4 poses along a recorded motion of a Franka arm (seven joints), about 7.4 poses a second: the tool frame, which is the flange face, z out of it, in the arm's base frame.
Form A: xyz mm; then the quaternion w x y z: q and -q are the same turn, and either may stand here.
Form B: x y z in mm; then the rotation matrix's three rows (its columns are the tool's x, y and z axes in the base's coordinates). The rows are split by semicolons. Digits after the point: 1 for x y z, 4 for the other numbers.
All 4 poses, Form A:
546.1 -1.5 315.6 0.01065 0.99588 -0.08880 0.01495
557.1 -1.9 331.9 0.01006 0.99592 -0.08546 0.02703
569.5 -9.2 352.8 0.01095 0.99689 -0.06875 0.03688
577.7 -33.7 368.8 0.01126 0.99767 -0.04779 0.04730
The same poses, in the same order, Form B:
546.1 -1.5 315.6; 0.9838 -0.1772 0.0279; -0.1765 -0.9840 -0.0239; 0.0317 0.0186 -0.9993
557.1 -1.9 331.9; 0.9839 -0.1708 0.0521; -0.1697 -0.9852 -0.0247; 0.0556 0.0154 -0.9983
569.5 -9.2 352.8; 0.9878 -0.1379 0.0720; -0.1363 -0.9903 -0.0269; 0.0750 0.0168 -0.9970
577.7 -33.7 368.8; 0.9910 -0.0964 0.0933; -0.0943 -0.9952 -0.0270; 0.0955 0.0179 -0.9953

